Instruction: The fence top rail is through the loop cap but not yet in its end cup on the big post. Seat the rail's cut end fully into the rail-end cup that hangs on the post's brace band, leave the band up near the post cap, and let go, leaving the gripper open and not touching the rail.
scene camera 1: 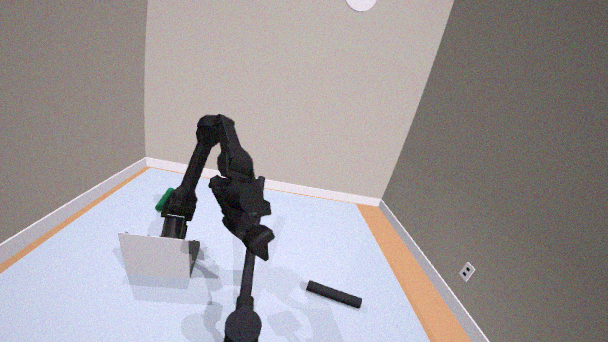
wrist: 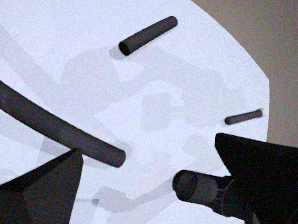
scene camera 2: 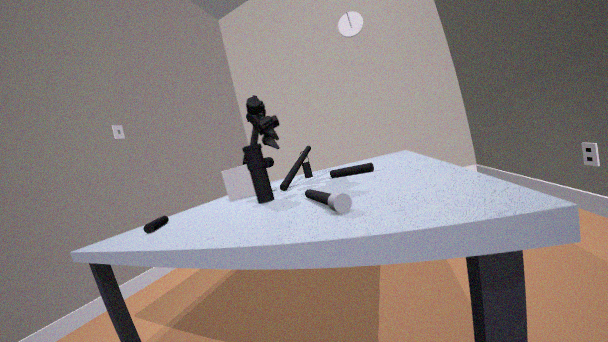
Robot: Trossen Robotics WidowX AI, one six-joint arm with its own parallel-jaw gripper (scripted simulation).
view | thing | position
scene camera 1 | my gripper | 258, 252
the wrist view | my gripper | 150, 149
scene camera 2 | big dark post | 260, 180
